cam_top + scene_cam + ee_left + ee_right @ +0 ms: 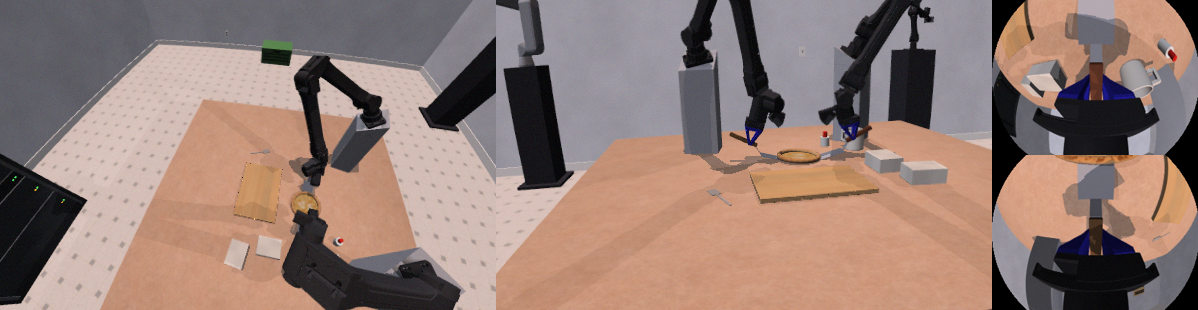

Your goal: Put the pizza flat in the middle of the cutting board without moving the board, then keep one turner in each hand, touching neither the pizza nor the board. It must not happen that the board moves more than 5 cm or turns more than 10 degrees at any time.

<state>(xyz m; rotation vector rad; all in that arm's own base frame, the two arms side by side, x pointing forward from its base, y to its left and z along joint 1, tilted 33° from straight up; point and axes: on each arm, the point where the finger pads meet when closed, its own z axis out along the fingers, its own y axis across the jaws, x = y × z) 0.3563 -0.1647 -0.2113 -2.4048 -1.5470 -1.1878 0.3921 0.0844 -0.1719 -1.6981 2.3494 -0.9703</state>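
My left gripper is now 3 cm to the left of the turner and 2 cm above it. From my left hand the other things lie so: wooden cutting board: 27 cm to the right, 26 cm ahead, 7 cm below; then pizza: 22 cm to the right, 7 cm below, 2 cm behind; then red-capped bottle: 19 cm behind, 4 cm to the right, 4 cm below.
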